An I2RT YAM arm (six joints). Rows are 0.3 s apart.
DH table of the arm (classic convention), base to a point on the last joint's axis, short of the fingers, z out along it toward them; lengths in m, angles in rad. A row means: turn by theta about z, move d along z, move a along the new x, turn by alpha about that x. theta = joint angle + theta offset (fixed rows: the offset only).
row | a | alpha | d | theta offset
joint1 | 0.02 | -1.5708 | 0.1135 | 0
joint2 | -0.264 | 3.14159 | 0 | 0
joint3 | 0.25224 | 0 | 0 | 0.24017
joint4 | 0.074 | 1.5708 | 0 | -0.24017
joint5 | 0 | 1.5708 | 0 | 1.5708
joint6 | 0 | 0 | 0.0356 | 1.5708
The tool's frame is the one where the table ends.
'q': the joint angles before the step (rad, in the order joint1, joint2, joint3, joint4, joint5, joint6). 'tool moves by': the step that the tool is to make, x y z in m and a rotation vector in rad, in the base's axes. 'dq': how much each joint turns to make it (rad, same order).
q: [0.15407, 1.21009, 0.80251, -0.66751, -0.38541, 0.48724]
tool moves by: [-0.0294, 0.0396, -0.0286, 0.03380, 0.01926, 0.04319]
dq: [0.21860, -0.06322, -0.16285, 0.15385, 0.05508, 0.18234]
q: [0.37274, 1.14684, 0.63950, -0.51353, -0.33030, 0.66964]
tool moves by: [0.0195, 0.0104, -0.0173, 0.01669, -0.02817, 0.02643]
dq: [0.00913, 0.12191, -0.00594, 0.15603, -0.01359, -0.01258]
